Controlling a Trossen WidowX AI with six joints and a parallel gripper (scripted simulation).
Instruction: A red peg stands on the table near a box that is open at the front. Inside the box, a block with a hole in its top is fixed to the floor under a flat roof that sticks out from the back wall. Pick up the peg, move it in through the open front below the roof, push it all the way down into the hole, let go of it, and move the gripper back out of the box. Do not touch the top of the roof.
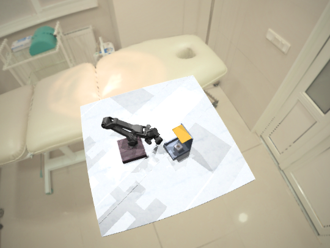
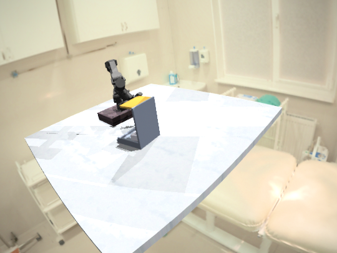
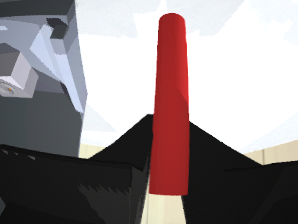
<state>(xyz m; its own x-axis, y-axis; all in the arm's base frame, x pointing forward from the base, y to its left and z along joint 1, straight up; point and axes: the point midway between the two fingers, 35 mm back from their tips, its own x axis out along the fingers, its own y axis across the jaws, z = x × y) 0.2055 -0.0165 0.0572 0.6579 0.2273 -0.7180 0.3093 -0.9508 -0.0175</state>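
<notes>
The grey back wall is 190 mm ahead of my gripper tip, 120 mm to the right of it and 20 mm above it. The rest, counted from my gripper tip: roof (140 mm ahead, 130 mm to the right, 120 mm above); red peg (20 mm behind, 10 mm to the right, 10 mm below).
</notes>
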